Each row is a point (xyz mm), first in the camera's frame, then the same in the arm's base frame.
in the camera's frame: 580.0 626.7 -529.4
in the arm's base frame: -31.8 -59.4 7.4
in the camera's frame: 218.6 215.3 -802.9
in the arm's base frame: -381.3 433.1 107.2
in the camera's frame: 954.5 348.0 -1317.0
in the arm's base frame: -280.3 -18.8 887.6
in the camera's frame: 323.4 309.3 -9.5
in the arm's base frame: 232.4 377.8 -412.1
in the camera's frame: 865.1 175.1 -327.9
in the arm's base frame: 398.5 263.6 198.0
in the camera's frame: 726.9 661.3 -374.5
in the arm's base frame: 169.5 -133.8 -19.4
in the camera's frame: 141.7 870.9 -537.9
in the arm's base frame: -384.0 -115.4 -345.7
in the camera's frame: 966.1 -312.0 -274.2
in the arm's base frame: 607.9 676.8 387.2
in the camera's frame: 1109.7 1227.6 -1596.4
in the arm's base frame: -561.2 -911.5 887.0
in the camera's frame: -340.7 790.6 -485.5
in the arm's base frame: -653.7 149.0 -660.7
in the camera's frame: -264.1 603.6 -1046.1
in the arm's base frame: -960.5 240.7 -158.2
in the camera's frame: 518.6 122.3 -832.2
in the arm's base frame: -181.0 400.2 348.6
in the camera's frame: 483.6 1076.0 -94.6
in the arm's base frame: 116.8 -395.6 -507.5
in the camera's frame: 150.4 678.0 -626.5
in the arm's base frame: -400.1 50.4 -213.8
